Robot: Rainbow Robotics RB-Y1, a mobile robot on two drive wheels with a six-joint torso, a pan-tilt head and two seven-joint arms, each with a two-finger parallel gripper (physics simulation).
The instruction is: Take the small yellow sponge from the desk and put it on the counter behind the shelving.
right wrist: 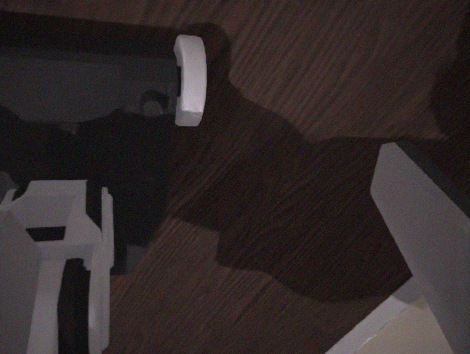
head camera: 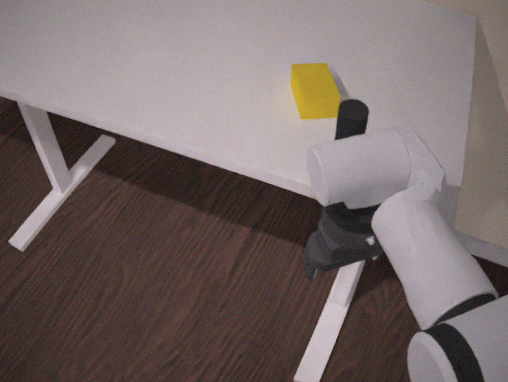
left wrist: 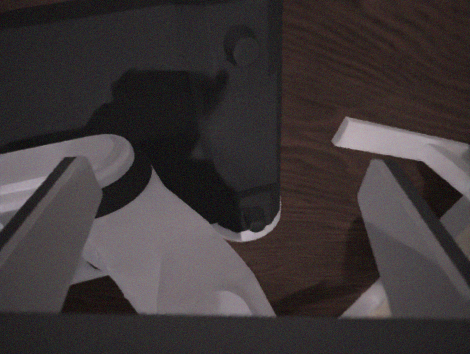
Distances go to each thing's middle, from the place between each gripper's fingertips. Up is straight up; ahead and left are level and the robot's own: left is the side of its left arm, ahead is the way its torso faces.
My right hand is 260 mm short of the yellow sponge (head camera: 316, 95), 40 mm to the right of it and 140 mm below it.
Now: the yellow sponge 600 mm ahead of my left hand, 340 mm to the right of it and 430 mm above it.
